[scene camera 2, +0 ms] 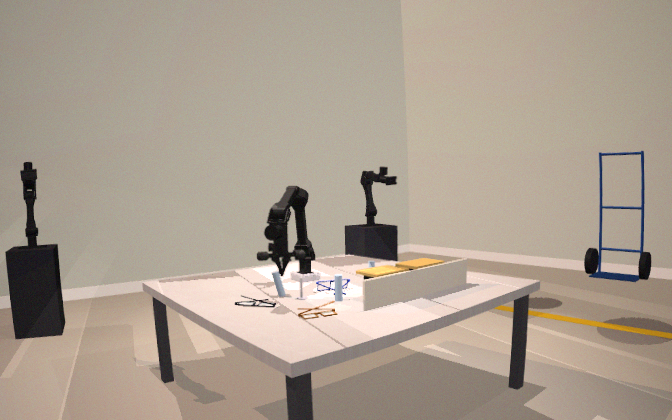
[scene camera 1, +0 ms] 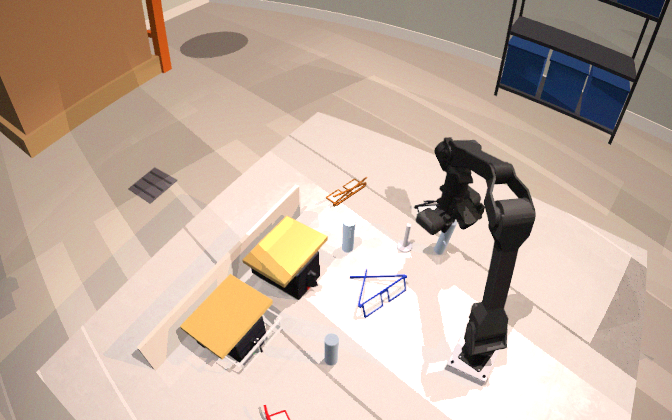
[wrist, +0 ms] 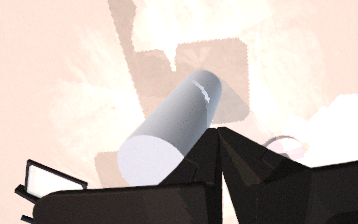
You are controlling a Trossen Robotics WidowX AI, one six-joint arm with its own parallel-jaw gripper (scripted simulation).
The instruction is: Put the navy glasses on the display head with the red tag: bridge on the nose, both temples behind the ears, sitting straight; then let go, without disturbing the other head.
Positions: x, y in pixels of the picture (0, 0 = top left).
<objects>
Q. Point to a pale blue cylinder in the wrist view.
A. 164, 138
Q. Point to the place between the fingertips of my gripper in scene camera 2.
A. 281, 276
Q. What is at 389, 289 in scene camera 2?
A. A low board.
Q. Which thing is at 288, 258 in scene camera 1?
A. A display head.
</objects>
